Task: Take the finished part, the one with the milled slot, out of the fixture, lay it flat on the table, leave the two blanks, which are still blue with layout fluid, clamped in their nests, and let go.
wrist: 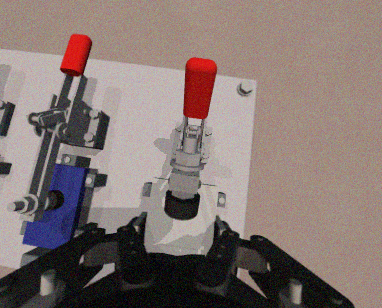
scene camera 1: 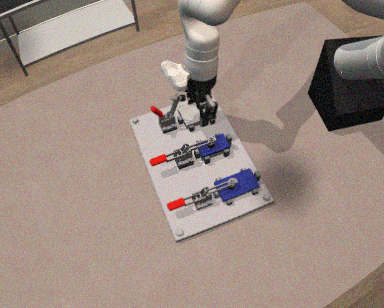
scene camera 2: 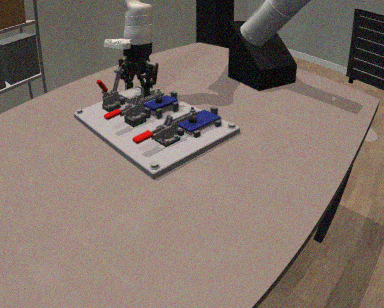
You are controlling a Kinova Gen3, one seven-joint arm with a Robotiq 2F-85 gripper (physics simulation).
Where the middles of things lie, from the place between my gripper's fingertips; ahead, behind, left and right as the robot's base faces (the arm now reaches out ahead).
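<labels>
Clamp arm (wrist: 182, 200): my gripper is 7 cm below it and 6 cm short of it. Fixture plate (scene camera 1: 170, 183): 4 cm ahead of my hand, 11 cm to the left of it and 1 cm below it. Finished part (wrist: 163, 234): 1 cm above my hand.
</labels>
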